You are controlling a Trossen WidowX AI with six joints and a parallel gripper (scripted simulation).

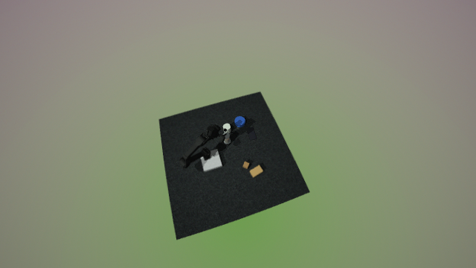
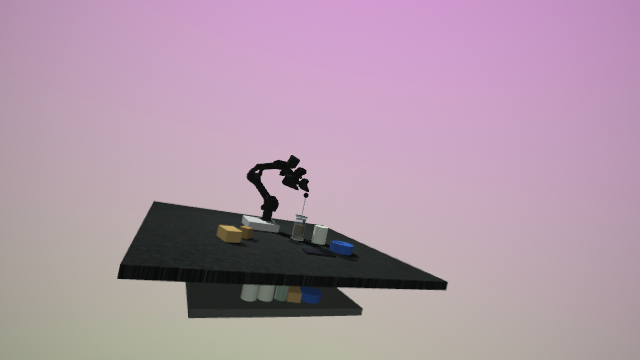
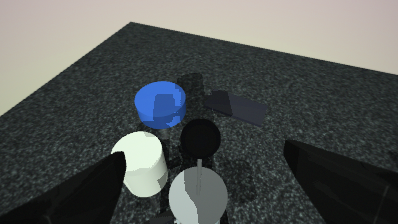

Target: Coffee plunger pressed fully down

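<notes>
My gripper tip is now 10 mm short of the coffee press, 20 mm to the right of it and 150 mm above it. From my gripper tip the other things lie so: flat dark slab (300 mm ahead, 40 mm to the right, 270 mm below); then shelf (10 mm ahead, 60 mm to the right, 600 mm below).
</notes>
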